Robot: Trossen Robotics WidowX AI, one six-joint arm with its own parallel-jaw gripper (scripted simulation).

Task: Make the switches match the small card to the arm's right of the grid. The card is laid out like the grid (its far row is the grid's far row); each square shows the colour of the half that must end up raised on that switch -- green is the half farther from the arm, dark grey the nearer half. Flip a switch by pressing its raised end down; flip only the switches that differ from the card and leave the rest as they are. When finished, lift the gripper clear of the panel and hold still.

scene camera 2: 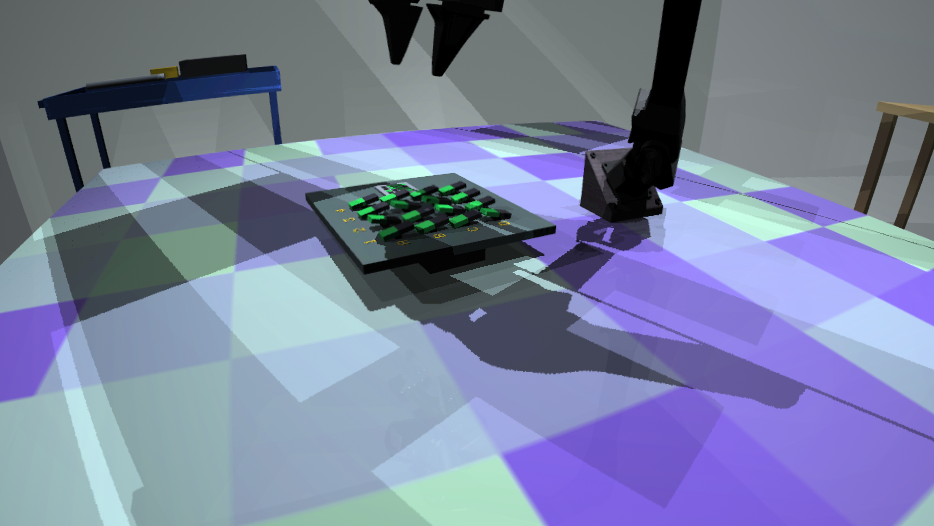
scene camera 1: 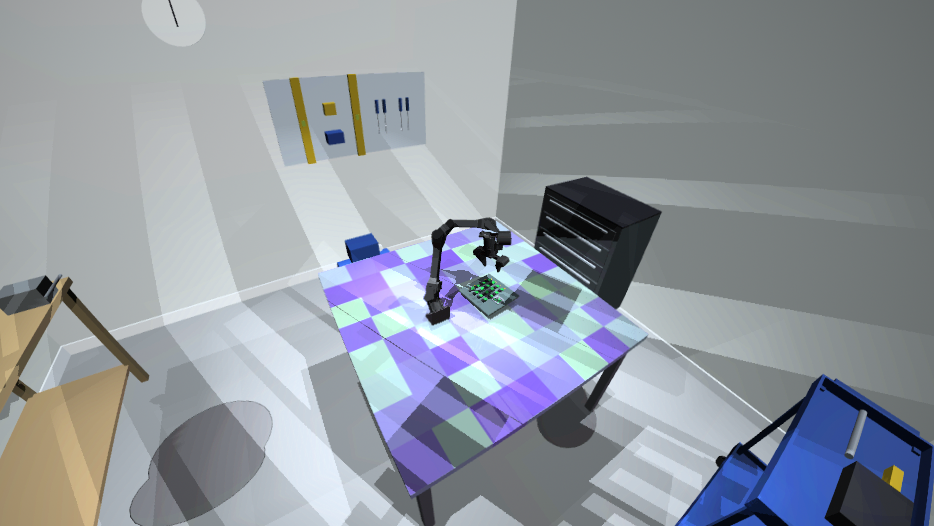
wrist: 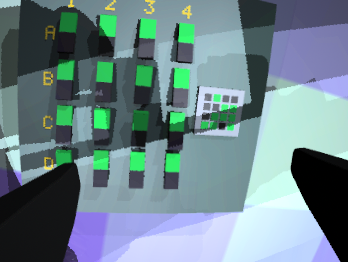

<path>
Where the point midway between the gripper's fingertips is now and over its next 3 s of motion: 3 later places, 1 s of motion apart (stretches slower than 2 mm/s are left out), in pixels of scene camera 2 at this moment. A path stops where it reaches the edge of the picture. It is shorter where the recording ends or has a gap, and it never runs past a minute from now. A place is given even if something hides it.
My gripper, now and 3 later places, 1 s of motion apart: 415,69; 400,176; 401,190; 401,193
</path>
